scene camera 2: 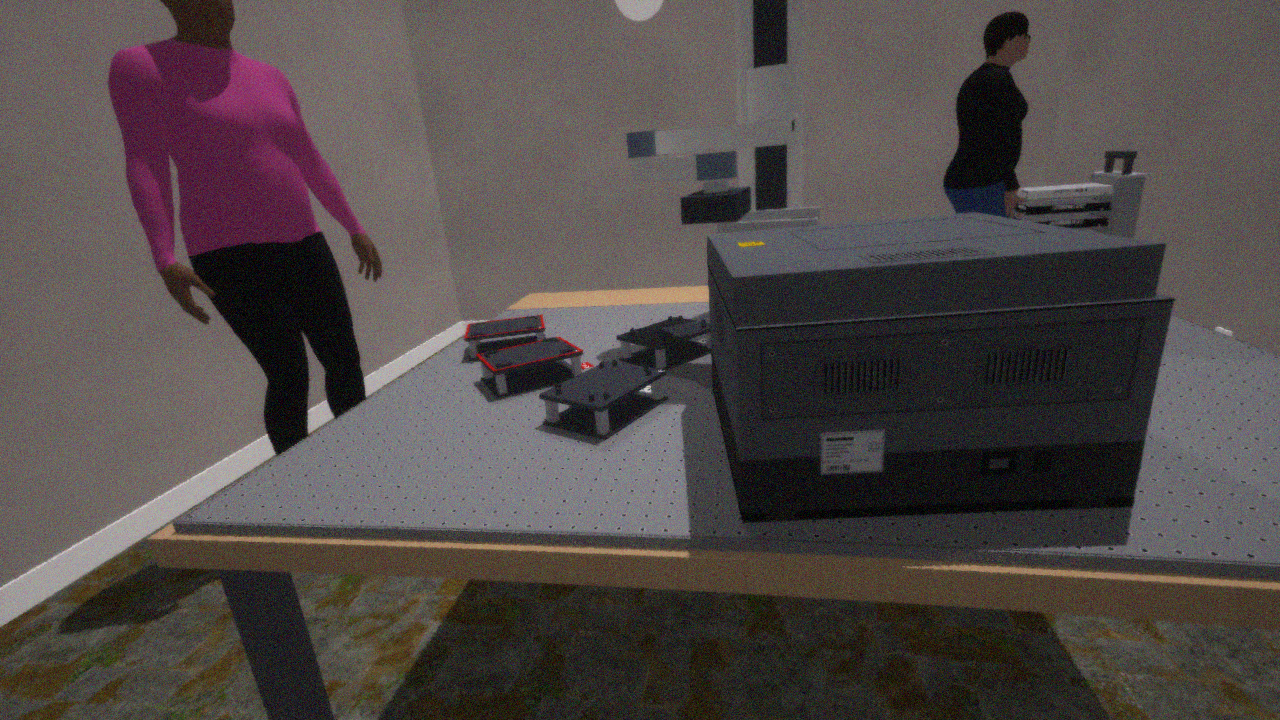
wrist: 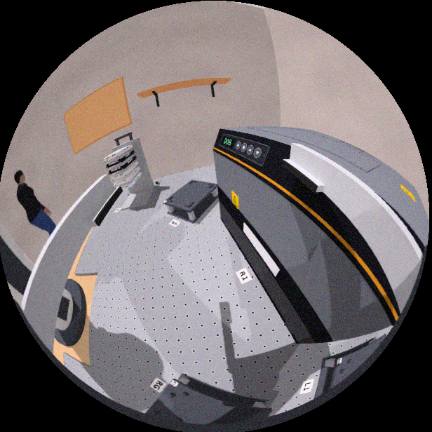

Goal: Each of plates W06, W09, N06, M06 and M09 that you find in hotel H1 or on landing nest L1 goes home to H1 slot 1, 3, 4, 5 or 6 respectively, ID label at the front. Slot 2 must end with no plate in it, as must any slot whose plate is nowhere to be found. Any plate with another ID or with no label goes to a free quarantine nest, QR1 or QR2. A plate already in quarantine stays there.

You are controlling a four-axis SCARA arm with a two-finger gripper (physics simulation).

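Frame: origin at the arm's base, x back, y right, z up, level; metres.
Seen in the pictures: gripper, between the fingertips: (scene camera 2: 818, 218).
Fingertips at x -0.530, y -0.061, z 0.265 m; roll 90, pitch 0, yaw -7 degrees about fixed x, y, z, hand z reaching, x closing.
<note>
Offsets run from my fingertips to a thing's top centre.
My gripper (wrist: 196, 160) is open and empty; its fingers stand wide at the left and right of the wrist view. Hotel H1 (wrist: 145, 167) (scene camera 2: 1126, 204) is a grey tower with a top handle, holding several white plates in a stack; their ID labels are too small to read. The landing nest L1 @(dx -0.190, dy +0.331, dz -0.192 m) (wrist: 352, 369) (scene camera 2: 601, 386) is a dark raised stand and shows no plate. Two red-rimmed quarantine nests, one nearer @(dx -0.037, dy +0.509, dz -0.196 m) (scene camera 2: 529, 354) and one farther @(dx +0.156, dy +0.633, dz -0.198 m) (scene camera 2: 503, 327), show no plates; which is QR1 cannot be told. Parts of the arm and gripper are hidden in the scene view.
A large grey device @(dx -0.263, dy -0.040, dz +0.002 m) (wrist: 300, 215) (scene camera 2: 930, 358) stands beside label R1 (wrist: 243, 275). A dark nest (wrist: 192, 194) stands between it and the hotel. Another dark nest @(dx +0.084, dy +0.269, dz -0.192 m) (wrist: 200, 400) (scene camera 2: 664, 332) stands by label RG (wrist: 158, 384). People stand at left (scene camera 2: 223, 152) and behind (scene camera 2: 989, 125).
</note>
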